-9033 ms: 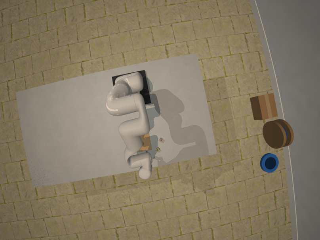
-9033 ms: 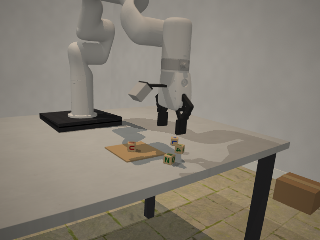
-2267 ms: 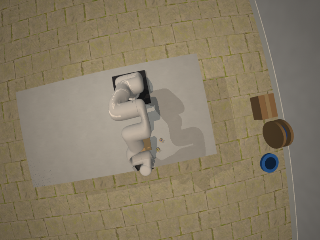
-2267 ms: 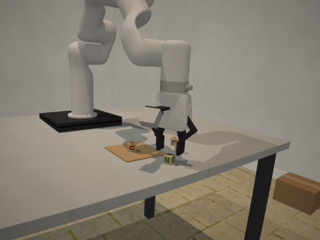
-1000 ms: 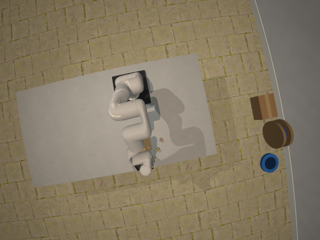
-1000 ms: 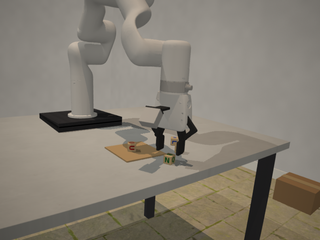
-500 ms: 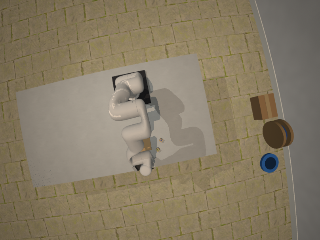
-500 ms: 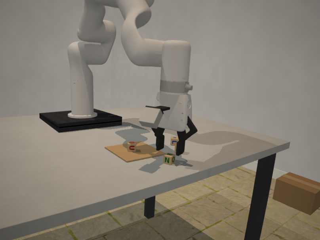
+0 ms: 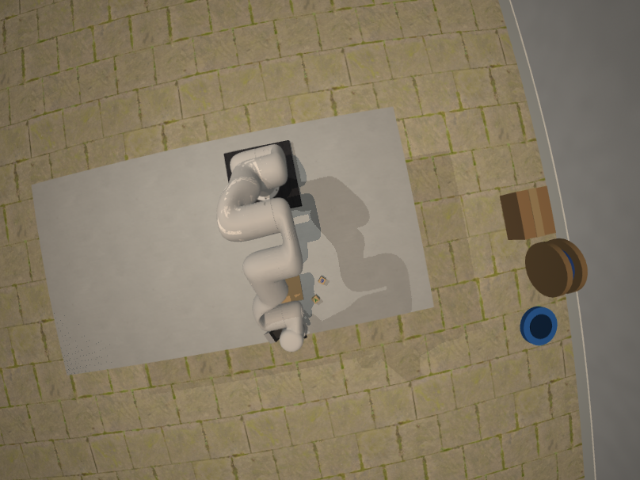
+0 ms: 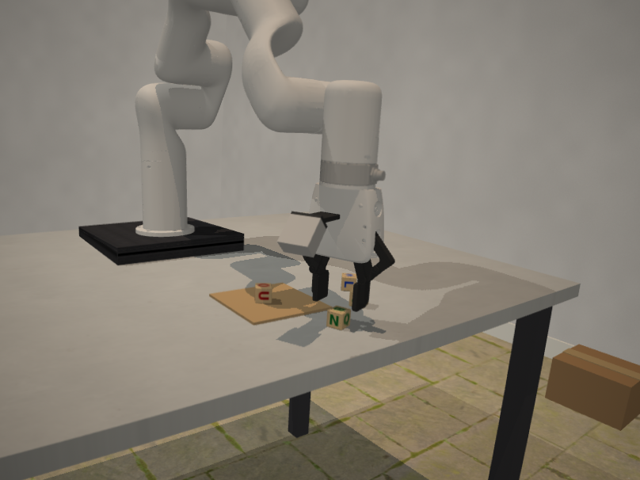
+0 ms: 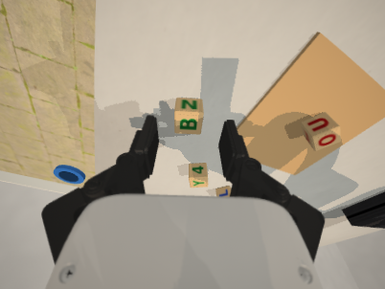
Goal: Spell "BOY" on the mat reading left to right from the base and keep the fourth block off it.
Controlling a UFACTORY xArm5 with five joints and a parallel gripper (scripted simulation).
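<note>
Now: the tan mat 13 cm behind my hand, 4 cm to the right of it and 5 cm below it.
</note>
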